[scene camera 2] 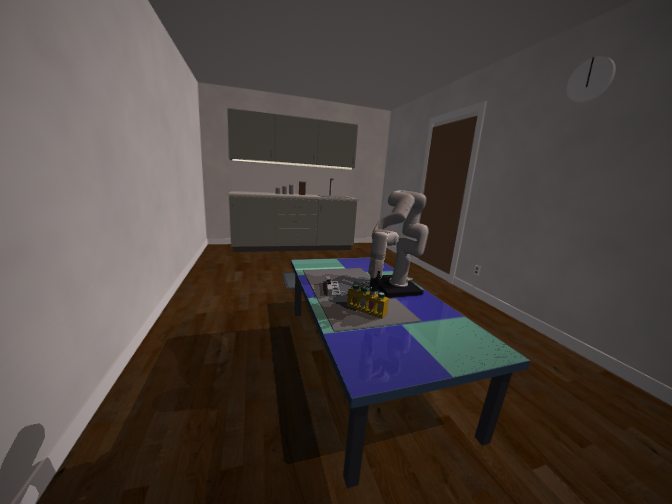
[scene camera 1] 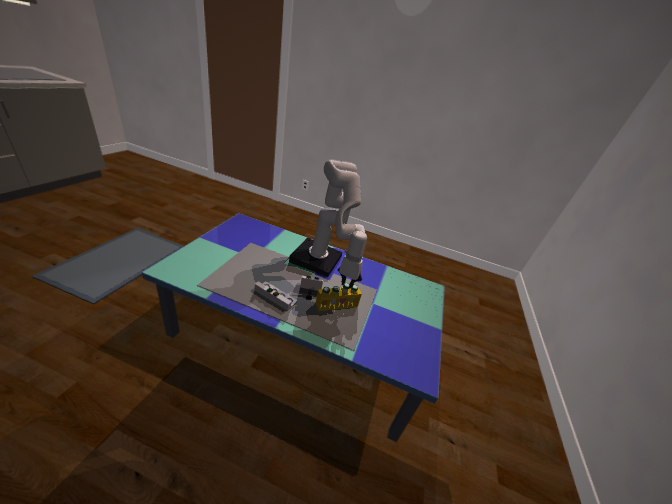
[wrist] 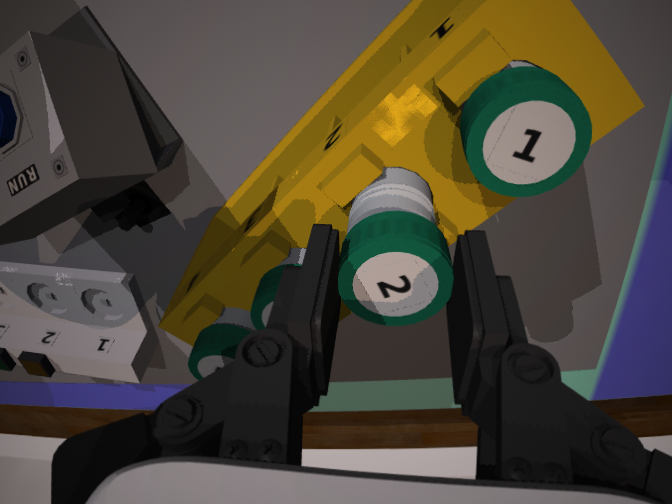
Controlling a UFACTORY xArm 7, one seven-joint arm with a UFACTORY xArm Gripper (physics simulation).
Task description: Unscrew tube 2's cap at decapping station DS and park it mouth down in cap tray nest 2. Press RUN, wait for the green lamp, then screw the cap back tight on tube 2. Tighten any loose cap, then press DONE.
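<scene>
My gripper (wrist: 396, 238) (scene camera 1: 347, 283) (scene camera 2: 374, 282) is shut on tube 2 at its green cap (wrist: 395, 282), which bears a white disc marked 2. The tube's grey body (wrist: 390, 189) shows below the cap, raised above the yellow tube rack (wrist: 504, 27) (scene camera 1: 339, 299) (scene camera 2: 369, 303). Tube 1 with its green cap (wrist: 526, 138) stands in the rack to the right. The grey station box marked RUN (wrist: 81, 119) (scene camera 1: 310, 284) is at the left. The pale cap tray (wrist: 70, 336) (scene camera 1: 273, 294) lies below it in the wrist view, and nest 2 (wrist: 40, 292) looks empty.
Two more green-capped tubes (wrist: 265, 292) (wrist: 214, 347) sit in the rack, partly hidden behind my left finger. Everything stands on a grey mat (scene camera 1: 238, 271) on the blue and green table (scene camera 1: 401, 347). The arm's black base (scene camera 1: 316, 259) is just behind the rack.
</scene>
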